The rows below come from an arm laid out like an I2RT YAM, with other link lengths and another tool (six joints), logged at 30 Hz.
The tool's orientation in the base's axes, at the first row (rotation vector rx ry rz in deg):
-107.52 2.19 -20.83
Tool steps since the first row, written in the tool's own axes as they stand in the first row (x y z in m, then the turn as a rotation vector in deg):
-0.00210 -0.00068 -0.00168 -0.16 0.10 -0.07
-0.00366 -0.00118 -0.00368 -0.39 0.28 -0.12
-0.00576 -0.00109 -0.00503 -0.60 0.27 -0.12
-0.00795 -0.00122 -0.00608 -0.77 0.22 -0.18
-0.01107 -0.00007 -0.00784 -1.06 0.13 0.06
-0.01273 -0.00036 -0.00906 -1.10 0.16 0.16
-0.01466 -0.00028 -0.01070 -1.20 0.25 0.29
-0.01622 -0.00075 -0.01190 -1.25 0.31 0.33
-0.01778 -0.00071 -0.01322 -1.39 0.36 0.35
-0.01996 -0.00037 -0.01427 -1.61 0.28 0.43
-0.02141 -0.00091 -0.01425 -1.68 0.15 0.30
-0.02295 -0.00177 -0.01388 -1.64 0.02 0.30
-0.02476 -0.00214 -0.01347 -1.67 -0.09 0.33
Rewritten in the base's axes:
-0.00255 -0.00089 0.00063 -0.16 -0.06 -0.11
-0.00465 -0.00224 0.00131 -0.36 -0.12 -0.32
-0.00699 -0.00308 0.00113 -0.56 -0.08 -0.35
-0.00938 -0.00355 0.00104 -0.75 -0.08 -0.33
-0.01264 -0.00492 -0.00024 -0.97 0.23 -0.38
-0.01459 -0.00560 0.00000 -0.98 0.32 -0.45
-0.01685 -0.00674 -0.00005 -1.03 0.43 -0.59
-0.01873 -0.00737 0.00037 -1.05 0.46 -0.67
-0.02056 -0.00827 0.00035 -1.17 0.49 -0.76
-0.02287 -0.00890 -0.00017 -1.37 0.63 -0.75
-0.02432 -0.00841 0.00000 -1.49 0.57 -0.61
-0.02582 -0.00746 0.00034 -1.48 0.61 -0.48
-0.02749 -0.00659 0.00015 -1.51 0.68 -0.40

